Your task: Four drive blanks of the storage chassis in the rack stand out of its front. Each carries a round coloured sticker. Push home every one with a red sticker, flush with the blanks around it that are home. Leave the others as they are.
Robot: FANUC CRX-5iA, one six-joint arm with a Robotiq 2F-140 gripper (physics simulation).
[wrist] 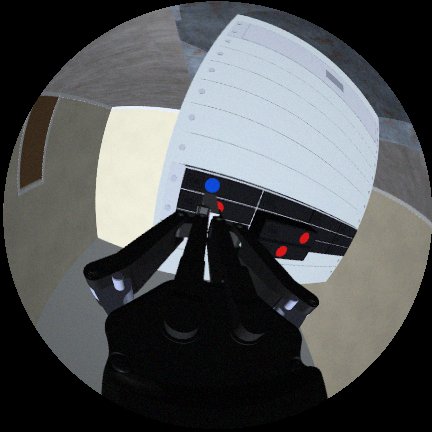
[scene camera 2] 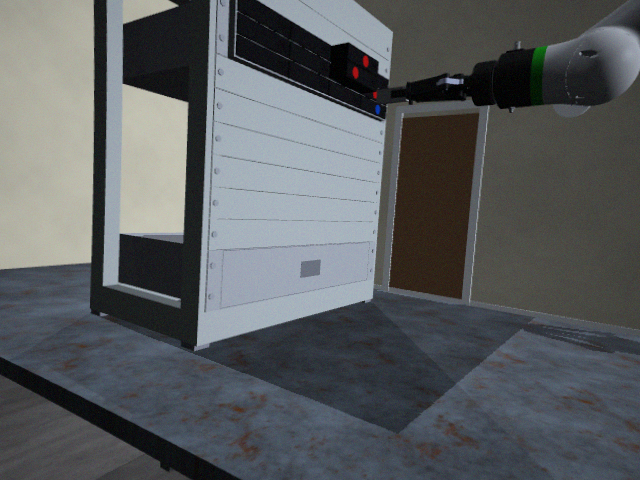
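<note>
My gripper is shut and empty, its tips at the face of the right-end blank with a red sticker. That blank looks about level with its neighbours; the tips partly hide it, and contact is hard to tell. Directly below it, the blank with a blue sticker also looks about level. Two blanks one column to the left stand well out, one above the other: the upper has a red sticker, the lower another red sticker.
The white rack stands on a blue-grey, rust-flecked table top. Plain panels lie below the black chassis. The two protruding blanks form a raised block beside my fingers. A brown door is in the wall behind.
</note>
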